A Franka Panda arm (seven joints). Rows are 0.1 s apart.
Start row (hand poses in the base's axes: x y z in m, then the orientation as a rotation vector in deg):
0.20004, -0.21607, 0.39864, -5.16, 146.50, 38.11
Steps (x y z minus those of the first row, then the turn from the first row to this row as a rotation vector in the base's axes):
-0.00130, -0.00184, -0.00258, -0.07, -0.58, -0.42
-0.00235, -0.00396, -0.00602, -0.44, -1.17, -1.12
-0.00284, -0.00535, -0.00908, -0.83, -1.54, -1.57
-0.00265, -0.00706, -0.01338, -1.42, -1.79, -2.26
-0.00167, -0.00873, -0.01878, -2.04, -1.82, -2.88
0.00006, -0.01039, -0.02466, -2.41, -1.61, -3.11
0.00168, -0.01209, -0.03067, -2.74, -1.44, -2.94
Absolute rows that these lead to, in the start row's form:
0.19874, -0.21791, 0.39606, -4.83, 145.92, 37.74
0.19769, -0.22003, 0.39262, -4.24, 145.40, 36.89
0.19720, -0.22142, 0.38956, -3.91, 145.12, 36.15
0.19739, -0.22313, 0.38526, -3.31, 144.99, 35.10
0.19837, -0.22480, 0.37986, -2.74, 145.09, 34.07
0.20010, -0.22646, 0.37398, -2.50, 145.38, 33.56
0.20172, -0.22816, 0.36797, -2.77, 145.67, 33.24

